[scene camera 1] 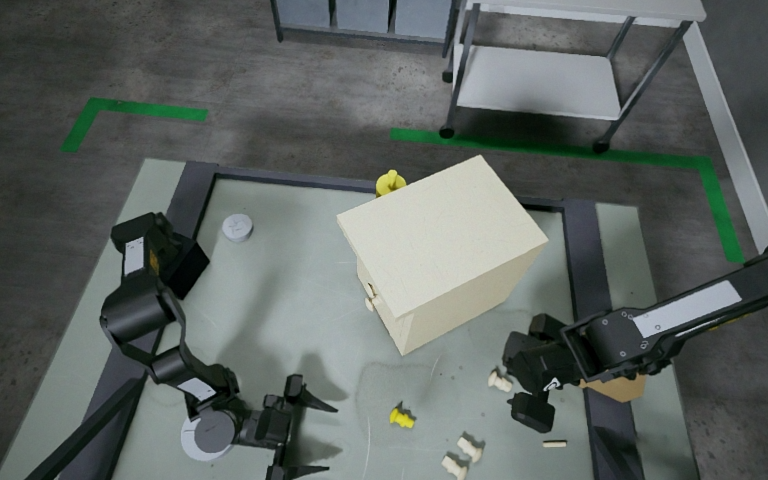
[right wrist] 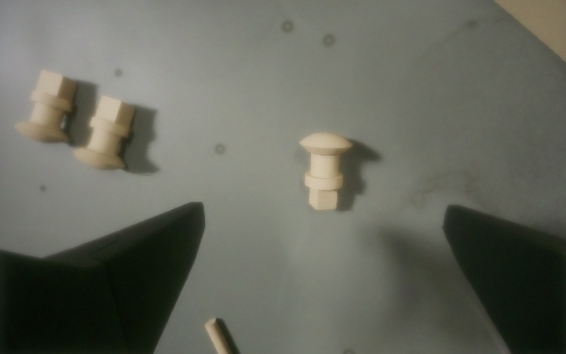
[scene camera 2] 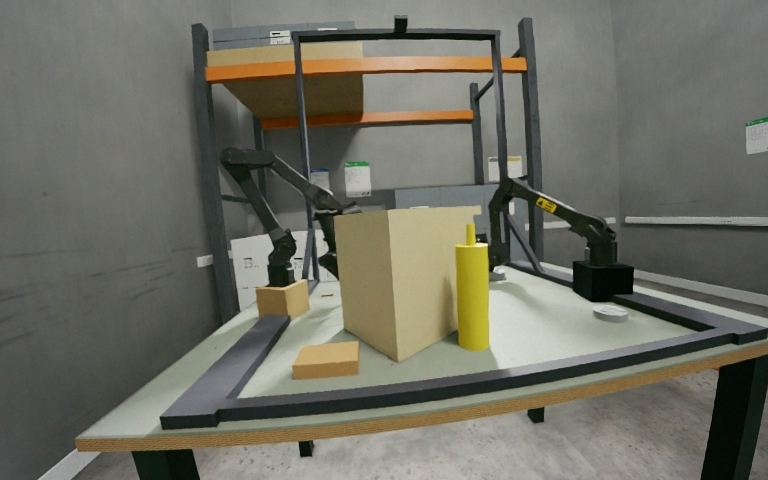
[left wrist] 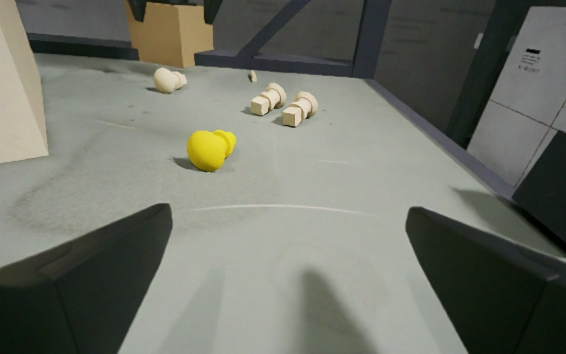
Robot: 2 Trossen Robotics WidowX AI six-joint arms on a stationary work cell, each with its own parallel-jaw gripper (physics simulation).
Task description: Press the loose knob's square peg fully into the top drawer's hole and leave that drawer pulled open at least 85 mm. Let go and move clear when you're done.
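Frame: origin at the left arm's base, x ahead, y left, z up, level; metres.
Seen in the pictures: left gripper, fingertip midpoint: (scene camera 1: 334, 439) (left wrist: 291, 216); right gripper, fingertip midpoint: (scene camera 1: 514, 378) (right wrist: 322, 215) (left wrist: 172, 23); left arm's base, origin of the base link: (scene camera 1: 160, 252) (scene camera 2: 601, 263); right arm's base, origin of the base link: (scene camera 2: 281, 284) (left wrist: 170, 3).
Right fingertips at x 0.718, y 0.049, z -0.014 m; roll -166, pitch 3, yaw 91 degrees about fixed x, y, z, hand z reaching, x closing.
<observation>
Offsets run from my right fingertips to a thing's top centre.
The cream cabinet @(dz +0.193, dx -0.214, dy +0.124 m) (scene camera 1: 441, 237) (scene camera 2: 368, 283) (left wrist: 20, 100) stands with its drawer front mostly hidden; a cream knob @(dz +0.021, dx -0.297, dy +0.020 m) (scene camera 1: 369, 304) sticks out of it. The top drawer's hole is not visible. A loose cream knob @(dz -0.048, dx -0.011, dy +0.002 m) (scene camera 1: 500, 380) (left wrist: 169, 80) (right wrist: 326, 165) lies on its side under my right gripper (scene camera 1: 508, 380) (right wrist: 322, 215), which is open and points down, its fingers on either side of the knob in the right wrist view. Two more cream knobs @(dz -0.048, dx -0.029, dy -0.132 m) (scene camera 1: 469, 448) @(dz -0.048, dx -0.045, dy -0.172 m) (left wrist: 300, 109) (right wrist: 111, 132) lie side by side. My left gripper (scene camera 1: 333, 439) (left wrist: 291, 216) is open and empty, low over the table.
A yellow knob @(dz -0.048, dx -0.161, dy -0.135 m) (scene camera 1: 402, 418) (left wrist: 207, 150) lies between the grippers. A thin cream dowel @(dz -0.069, dx +0.113, dy -0.061 m) (scene camera 1: 554, 443) (left wrist: 253, 76) (right wrist: 217, 336) lies near the right arm. A yellow cylinder @(dz +0.157, dx -0.340, dy +0.220 m) (scene camera 1: 389, 183) (scene camera 2: 472, 297) and an orange-brown block @(dz -0.050, dx -0.081, dy +0.327 m) (scene camera 2: 325, 360) stand by the cabinet. A white disc @(dz -0.058, dx -0.655, dy +0.097 m) (scene camera 1: 237, 227) (scene camera 2: 610, 313) lies near the left arm's base.
</observation>
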